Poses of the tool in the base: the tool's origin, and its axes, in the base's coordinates. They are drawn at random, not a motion.
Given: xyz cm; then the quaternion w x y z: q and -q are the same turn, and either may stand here.
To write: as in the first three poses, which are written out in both.
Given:
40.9 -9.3 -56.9 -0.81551 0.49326 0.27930 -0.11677
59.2 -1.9 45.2 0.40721 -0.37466 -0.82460 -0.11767
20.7 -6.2 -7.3 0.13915 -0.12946 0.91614 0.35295
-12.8 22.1 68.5 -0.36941 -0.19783 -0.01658 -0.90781
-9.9 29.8 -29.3 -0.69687 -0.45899 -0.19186 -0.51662
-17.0 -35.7 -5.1 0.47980 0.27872 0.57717 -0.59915
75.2 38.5 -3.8 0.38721 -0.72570 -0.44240 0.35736
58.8 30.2 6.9 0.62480 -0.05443 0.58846 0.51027
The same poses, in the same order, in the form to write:
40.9 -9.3 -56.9 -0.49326 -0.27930 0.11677 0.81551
59.2 -1.9 45.2 -0.37466 -0.82460 -0.11767 0.40721
20.7 -6.2 -7.3 -0.12946 0.91614 0.35295 0.13915
-12.8 22.1 68.5 0.19783 0.01658 0.90781 0.36941
-9.9 29.8 -29.3 0.45899 0.19186 0.51662 0.69687
-17.0 -35.7 -5.1 0.27872 0.57717 -0.59915 0.47980
75.2 38.5 -3.8 -0.72570 -0.44240 0.35736 0.38721
58.8 30.2 6.9 -0.05443 0.58846 0.51027 0.62480

